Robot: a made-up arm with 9 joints. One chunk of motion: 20 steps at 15 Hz.
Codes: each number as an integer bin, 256 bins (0 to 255) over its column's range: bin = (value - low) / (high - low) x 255, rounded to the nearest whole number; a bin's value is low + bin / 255 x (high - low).
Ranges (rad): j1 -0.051..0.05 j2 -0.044..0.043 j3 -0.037..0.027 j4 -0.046..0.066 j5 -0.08..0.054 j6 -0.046..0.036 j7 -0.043..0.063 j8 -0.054..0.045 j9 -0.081..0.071
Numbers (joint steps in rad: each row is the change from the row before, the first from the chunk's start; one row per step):
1: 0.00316 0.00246 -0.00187 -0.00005 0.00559 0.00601 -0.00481 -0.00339 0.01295
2: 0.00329 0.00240 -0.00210 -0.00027 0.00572 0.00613 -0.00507 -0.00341 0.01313
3: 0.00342 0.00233 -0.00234 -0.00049 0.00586 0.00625 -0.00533 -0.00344 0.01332
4: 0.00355 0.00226 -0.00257 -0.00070 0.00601 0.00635 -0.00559 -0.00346 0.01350
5: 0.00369 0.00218 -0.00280 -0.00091 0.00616 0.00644 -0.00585 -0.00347 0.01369
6: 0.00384 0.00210 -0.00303 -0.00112 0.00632 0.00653 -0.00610 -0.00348 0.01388
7: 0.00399 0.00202 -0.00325 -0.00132 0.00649 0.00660 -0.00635 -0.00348 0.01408
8: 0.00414 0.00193 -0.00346 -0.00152 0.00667 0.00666 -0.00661 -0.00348 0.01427
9: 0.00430 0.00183 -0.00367 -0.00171 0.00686 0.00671 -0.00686 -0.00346 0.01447
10: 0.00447 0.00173 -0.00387 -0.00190 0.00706 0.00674 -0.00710 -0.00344 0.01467
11: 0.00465 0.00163 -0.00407 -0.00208 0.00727 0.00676 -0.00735 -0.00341 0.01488
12: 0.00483 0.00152 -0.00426 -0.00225 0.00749 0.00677 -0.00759 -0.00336 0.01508
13: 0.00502 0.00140 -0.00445 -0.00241 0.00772 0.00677 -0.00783 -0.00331 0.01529
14: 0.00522 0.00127 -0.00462 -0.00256 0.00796 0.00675 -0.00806 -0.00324 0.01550
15: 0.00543 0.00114 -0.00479 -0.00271 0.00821 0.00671 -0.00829 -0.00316 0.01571
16: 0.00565 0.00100 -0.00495 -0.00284 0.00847 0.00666 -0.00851 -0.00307 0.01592
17: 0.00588 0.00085 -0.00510 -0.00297 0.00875 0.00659 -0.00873 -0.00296 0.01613
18: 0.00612 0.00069 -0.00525 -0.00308 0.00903 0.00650 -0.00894 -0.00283 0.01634
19: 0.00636 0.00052 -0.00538 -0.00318 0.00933 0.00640 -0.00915 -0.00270 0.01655
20: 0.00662 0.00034 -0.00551 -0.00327 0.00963 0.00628 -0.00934 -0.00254 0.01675
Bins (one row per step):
1: 137 136 140 105 163 162 92 130 158
2: 137 136 139 104 163 162 91 130 158
3: 137 136 138 104 163 162 91 130 158
4: 138 136 137 103 164 163 90 130 159
5: 138 135 136 103 164 163 89 130 159
6: 138 135 135 102 164 163 89 130 159
7: 139 135 134 102 165 164 88 130 160
8: 139 135 134 101 165 164 88 130 160
9: 140 134 133 101 165 164 87 130 160
10: 140 134 132 100 166 164 86 130 160
11: 141 134 131 100 166 164 86 130 161
12: 141 133 130 100 166 164 85 130 161
13: 141 133 130 99 167 164 85 131 162
14: 142 133 129 99 167 164 84 131 162
15: 142 132 128 99 168 164 84 131 162
16: 143 132 128 98 168 164 83 131 163
17: 144 131 127 98 169 164 82 131 163
18: 144 131 127 98 169 163 82 132 163
19: 145 130 126 97 170 163 81 132 164
20: 145 130 125 97 171 163 81 133 164

